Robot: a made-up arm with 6 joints.
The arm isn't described. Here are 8 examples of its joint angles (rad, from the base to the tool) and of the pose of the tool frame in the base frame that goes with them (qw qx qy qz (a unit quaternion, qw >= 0); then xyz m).
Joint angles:
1: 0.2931 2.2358 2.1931 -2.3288 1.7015 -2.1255
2: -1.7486 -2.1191 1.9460 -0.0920 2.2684 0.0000
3: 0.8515 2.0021 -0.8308 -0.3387 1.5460 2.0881
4: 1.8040 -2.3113 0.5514 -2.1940 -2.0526 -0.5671
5: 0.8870 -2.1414 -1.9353 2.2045 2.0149 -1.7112
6: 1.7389 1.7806 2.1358 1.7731 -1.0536 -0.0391
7: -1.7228 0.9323 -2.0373 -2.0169 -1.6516 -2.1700
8: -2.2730 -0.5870 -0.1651 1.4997 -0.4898 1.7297
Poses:
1: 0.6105 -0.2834 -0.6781 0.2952 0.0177 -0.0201 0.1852
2: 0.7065 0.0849 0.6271 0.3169 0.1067 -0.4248 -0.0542
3: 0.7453 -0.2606 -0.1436 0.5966 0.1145 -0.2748 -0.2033
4: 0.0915 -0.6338 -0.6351 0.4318 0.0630 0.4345 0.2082
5: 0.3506 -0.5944 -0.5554 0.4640 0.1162 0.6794 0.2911
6: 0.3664 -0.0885 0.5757 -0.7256 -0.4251 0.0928 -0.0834
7: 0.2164 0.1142 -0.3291 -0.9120 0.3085 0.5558 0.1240
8: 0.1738 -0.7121 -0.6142 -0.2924 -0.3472 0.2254 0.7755
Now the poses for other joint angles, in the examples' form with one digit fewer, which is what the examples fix.
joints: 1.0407 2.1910 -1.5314 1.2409 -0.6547 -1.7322
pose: 0.500 -0.290 -0.796 -0.180 -0.362 -0.471 -0.469
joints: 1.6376 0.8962 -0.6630 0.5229 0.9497 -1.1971
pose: 0.582 0.613 -0.425 0.322 0.400 -0.391 0.072
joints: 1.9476 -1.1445 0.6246 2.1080 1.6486 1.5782
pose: 0.128 0.001 -0.641 0.757 0.034 0.378 0.698
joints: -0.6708 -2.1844 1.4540 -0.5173 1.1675 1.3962
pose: 0.053 0.899 0.002 -0.434 0.364 0.281 0.084
